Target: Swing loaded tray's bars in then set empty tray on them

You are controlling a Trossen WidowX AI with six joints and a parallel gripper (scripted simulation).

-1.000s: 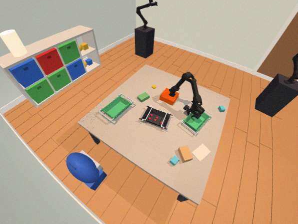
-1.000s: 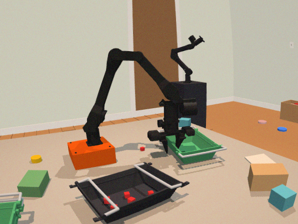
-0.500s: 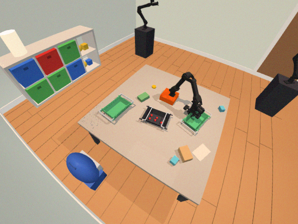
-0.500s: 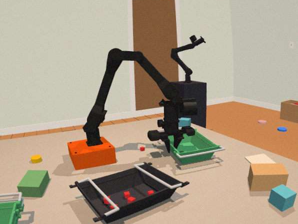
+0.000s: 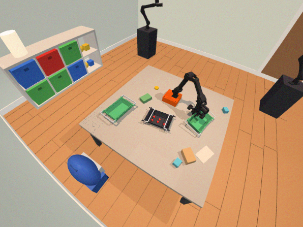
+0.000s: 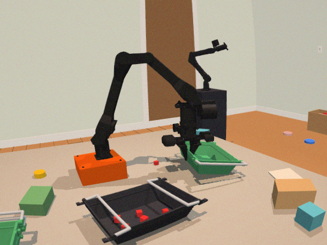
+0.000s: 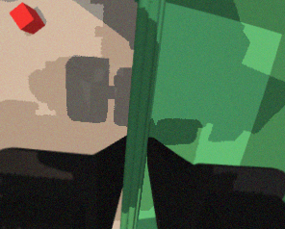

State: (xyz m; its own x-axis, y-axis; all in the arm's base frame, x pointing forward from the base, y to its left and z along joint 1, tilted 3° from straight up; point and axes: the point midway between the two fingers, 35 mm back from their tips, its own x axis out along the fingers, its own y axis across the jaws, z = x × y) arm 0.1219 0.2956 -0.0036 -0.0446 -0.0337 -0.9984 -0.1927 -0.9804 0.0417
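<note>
Now: gripper tip 110 mm past the red block, 90 mm to the left of it and 30 mm above it. The rest, counted from my gripper tip: tan box: 420 mm ahead, 130 mm to the left, 10 mm below; green block: 80 mm ahead, 560 mm to the right, 20 mm below; cream pad: 300 mm ahead, 250 mm to the left, 40 mm below.
</note>
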